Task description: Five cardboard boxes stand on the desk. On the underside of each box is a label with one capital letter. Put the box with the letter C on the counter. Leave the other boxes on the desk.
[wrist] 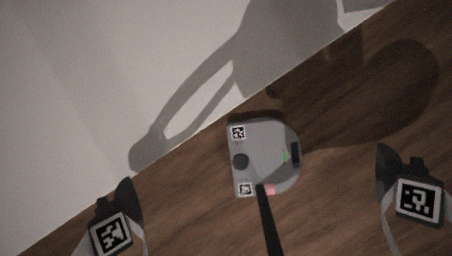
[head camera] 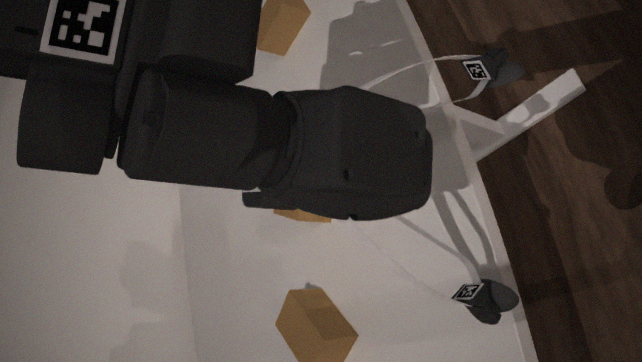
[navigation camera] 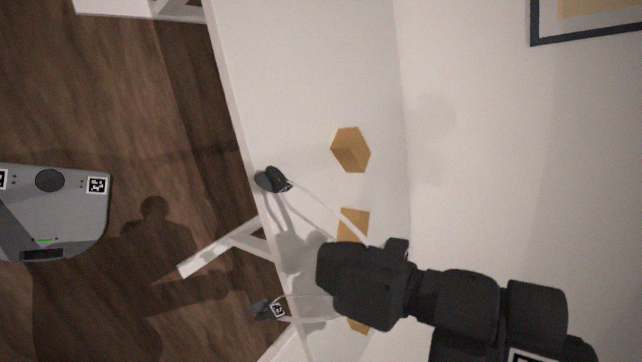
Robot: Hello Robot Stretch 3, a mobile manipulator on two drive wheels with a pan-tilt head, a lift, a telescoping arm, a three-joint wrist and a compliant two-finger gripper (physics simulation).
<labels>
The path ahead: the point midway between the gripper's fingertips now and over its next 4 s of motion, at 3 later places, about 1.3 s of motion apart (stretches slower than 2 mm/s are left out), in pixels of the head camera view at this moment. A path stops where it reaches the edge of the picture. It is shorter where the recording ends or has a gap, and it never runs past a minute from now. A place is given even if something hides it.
My gripper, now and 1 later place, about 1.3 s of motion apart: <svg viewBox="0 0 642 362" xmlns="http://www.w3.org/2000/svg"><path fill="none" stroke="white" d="M512 185L513 72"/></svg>
</labels>
